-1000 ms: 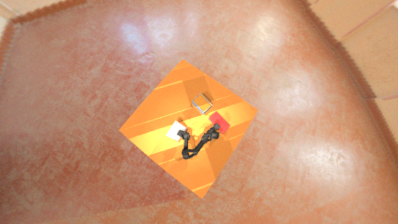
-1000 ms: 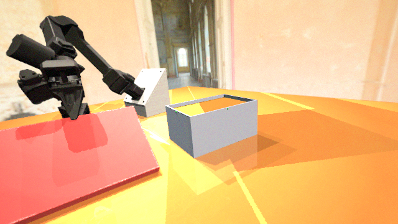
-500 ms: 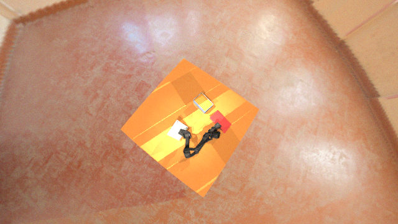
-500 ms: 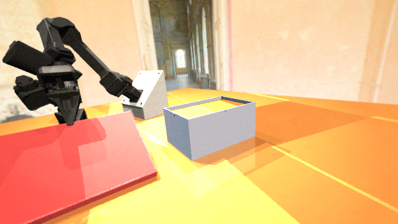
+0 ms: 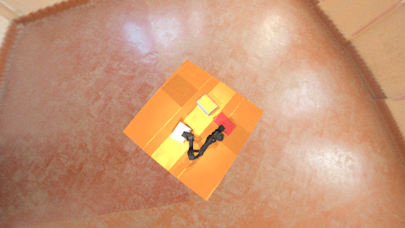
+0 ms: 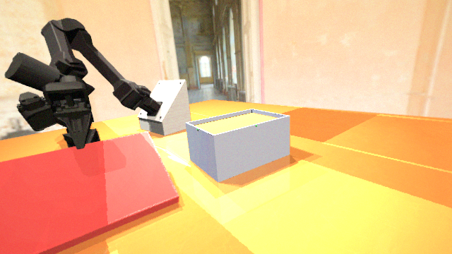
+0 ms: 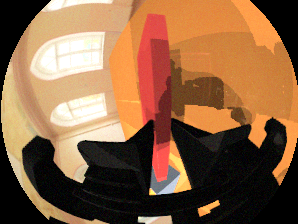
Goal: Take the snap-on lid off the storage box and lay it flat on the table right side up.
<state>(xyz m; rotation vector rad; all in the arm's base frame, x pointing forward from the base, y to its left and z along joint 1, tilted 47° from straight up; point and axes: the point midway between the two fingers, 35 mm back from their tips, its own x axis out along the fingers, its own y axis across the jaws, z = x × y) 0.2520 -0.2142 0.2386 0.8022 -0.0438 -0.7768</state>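
Now: gripper tip 7 cm short of the red lid, 2 cm to the left of it and 3 cm above it. Also, from my gripper tip: grey storage box: 16 cm ahead, 28 cm to the left, 4 cm below.
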